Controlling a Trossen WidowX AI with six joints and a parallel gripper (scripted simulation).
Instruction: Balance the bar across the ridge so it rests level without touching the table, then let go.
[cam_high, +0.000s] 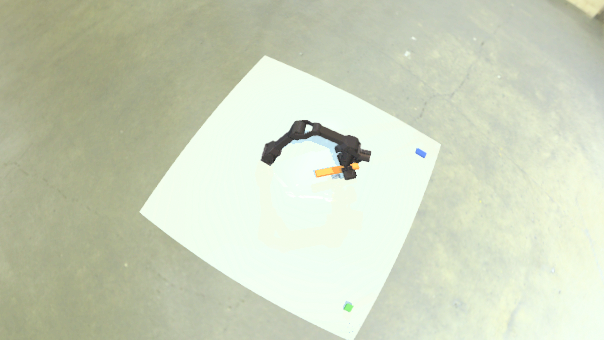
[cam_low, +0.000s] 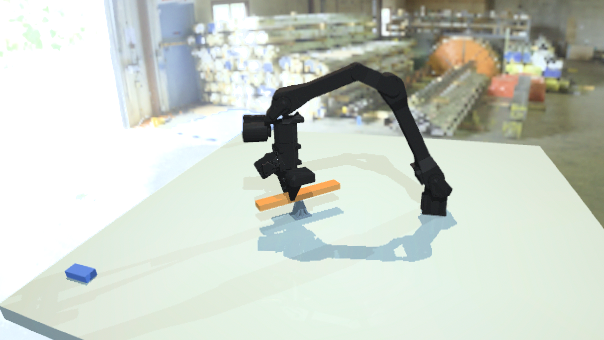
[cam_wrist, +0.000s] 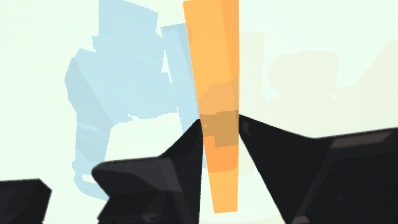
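Now: the orange bar 20 mm to the right of my gripper tip and 20 mm behind it. The rest, counted from my gripper tip: blue block: 380 mm to the left, 370 mm ahead, 50 mm below; then green block: 620 mm to the right, 370 mm ahead, 40 mm below.
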